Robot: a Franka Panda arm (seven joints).
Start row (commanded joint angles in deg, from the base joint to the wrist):
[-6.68 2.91 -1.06 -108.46 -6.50 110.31 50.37]
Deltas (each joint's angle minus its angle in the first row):
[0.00 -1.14 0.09 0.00 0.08 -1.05 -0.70]
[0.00 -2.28 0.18 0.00 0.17 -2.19 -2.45]
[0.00 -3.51 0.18 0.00 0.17 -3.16 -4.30]
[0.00 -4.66 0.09 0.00 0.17 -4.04 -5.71]
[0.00 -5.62 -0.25 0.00 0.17 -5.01 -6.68]
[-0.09 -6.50 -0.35 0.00 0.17 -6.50 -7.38]
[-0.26 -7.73 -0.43 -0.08 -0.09 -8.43 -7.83]
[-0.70 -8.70 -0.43 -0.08 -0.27 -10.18 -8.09]
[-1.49 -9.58 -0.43 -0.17 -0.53 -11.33 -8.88]
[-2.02 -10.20 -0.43 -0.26 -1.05 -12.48 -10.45]
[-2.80 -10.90 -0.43 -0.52 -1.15 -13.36 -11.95]
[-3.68 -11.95 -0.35 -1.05 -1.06 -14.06 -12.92]
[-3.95 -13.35 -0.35 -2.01 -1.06 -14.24 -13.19]
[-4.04 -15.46 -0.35 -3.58 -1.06 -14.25 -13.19]
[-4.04 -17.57 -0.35 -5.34 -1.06 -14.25 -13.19]
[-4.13 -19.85 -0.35 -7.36 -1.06 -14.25 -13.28]
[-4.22 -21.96 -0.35 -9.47 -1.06 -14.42 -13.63]
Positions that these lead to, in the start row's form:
[-6.68 1.77 -0.97 -108.46 -6.42 109.26 49.67]
[-6.68 0.63 -0.88 -108.46 -6.33 108.12 47.92]
[-6.68 -0.60 -0.88 -108.46 -6.33 107.15 46.07]
[-6.68 -1.75 -0.97 -108.46 -6.33 106.27 44.66]
[-6.68 -2.71 -1.31 -108.46 -6.33 105.30 43.69]
[-6.77 -3.59 -1.41 -108.46 -6.33 103.81 42.99]
[-6.94 -4.82 -1.49 -108.54 -6.59 101.88 42.54]
[-7.38 -5.79 -1.49 -108.54 -6.77 100.13 42.28]
[-8.17 -6.67 -1.49 -108.63 -7.03 98.98 41.49]
[-8.70 -7.29 -1.49 -108.72 -7.55 97.83 39.92]
[-9.48 -7.99 -1.49 -108.98 -7.65 96.95 38.42]
[-10.36 -9.04 -1.41 -109.51 -7.56 96.25 37.45]
[-10.63 -10.44 -1.41 -110.47 -7.56 96.07 37.18]
[-10.72 -12.55 -1.41 -112.04 -7.56 96.06 37.18]
[-10.72 -14.66 -1.41 -113.80 -7.56 96.06 37.18]
[-10.81 -16.94 -1.41 -115.82 -7.56 96.06 37.09]
[-10.90 -19.05 -1.41 -117.93 -7.56 95.89 36.74]

